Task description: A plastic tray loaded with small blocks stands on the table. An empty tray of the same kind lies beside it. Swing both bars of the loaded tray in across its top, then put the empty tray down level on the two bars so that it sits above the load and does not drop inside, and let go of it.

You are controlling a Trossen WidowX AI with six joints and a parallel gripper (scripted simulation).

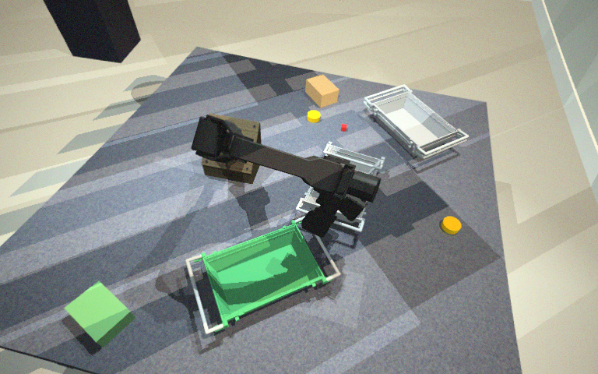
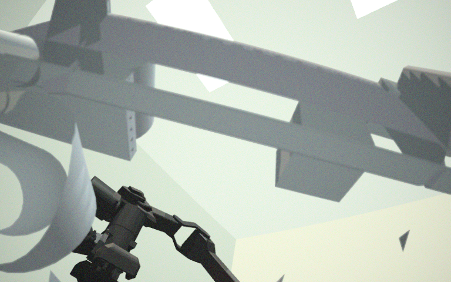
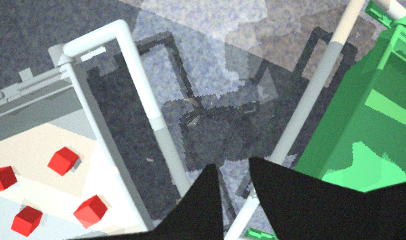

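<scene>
Right now my gripper tip is 15 cm past the green tray, 14 cm to the left of it and 4 cm above it. Round my gripper tip: orange box: 68 cm to the left, 8 cm behind, 6 cm below; then red block: 50 cm to the left, 8 cm below, 3 cm ahead; then green block: 50 cm behind, 28 cm to the right, 7 cm below.
</scene>
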